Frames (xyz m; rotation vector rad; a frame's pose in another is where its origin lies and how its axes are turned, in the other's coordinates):
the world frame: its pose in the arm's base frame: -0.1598 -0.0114 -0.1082 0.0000 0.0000 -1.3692
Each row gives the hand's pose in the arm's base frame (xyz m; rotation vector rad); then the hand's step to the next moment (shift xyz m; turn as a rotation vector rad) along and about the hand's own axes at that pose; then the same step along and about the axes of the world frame.
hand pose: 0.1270 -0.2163 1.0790 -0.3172 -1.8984 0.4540
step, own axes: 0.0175 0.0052 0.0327 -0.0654 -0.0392 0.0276
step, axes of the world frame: -0.0141 -0.0347 0.0016 0.0653 -0.0158 -0.0454
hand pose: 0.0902 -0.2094 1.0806 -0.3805 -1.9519 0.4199
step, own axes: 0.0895 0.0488 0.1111 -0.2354 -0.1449 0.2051
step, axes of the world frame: -0.0952 -0.1167 0.0071 0.2314 -0.1552 -0.2021
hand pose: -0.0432 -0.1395 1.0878 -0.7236 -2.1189 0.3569
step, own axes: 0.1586 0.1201 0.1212 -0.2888 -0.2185 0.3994
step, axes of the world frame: -0.2140 -0.0867 -0.0306 0.2883 -0.3272 -0.3170
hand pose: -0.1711 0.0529 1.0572 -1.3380 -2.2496 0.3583
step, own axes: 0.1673 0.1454 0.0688 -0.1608 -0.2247 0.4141
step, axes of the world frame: -0.2130 0.0487 -0.0781 0.1686 -0.3672 -0.2908
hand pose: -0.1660 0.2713 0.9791 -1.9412 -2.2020 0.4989
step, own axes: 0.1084 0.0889 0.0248 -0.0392 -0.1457 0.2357
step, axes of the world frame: -0.0981 0.0802 -0.0649 0.0424 -0.2226 -0.1642
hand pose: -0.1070 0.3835 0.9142 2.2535 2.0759 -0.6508
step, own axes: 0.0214 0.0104 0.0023 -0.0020 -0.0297 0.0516
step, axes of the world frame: -0.0161 0.0135 -0.0114 0.0039 -0.0452 -0.0386
